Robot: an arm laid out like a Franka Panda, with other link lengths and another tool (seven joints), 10 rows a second.
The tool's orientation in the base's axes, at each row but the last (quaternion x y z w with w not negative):
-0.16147 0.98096 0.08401 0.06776
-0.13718 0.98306 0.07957 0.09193
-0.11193 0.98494 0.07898 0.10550
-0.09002 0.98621 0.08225 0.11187
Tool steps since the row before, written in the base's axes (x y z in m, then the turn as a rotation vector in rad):
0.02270 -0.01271 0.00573 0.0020 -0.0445 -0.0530
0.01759 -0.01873 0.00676 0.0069 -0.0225 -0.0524
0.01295 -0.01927 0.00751 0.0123 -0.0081 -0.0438
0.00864 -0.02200 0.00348 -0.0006 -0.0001 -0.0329
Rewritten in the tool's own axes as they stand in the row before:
-0.01834 -0.01850 -0.00557 0.0202 -0.0498 0.0437
-0.01322 -0.02190 -0.00717 0.0098 -0.0302 0.0479
-0.01010 -0.02063 -0.00824 -0.0002 -0.0165 0.0432
-0.00560 -0.02254 -0.00558 0.0083 -0.0047 0.0315

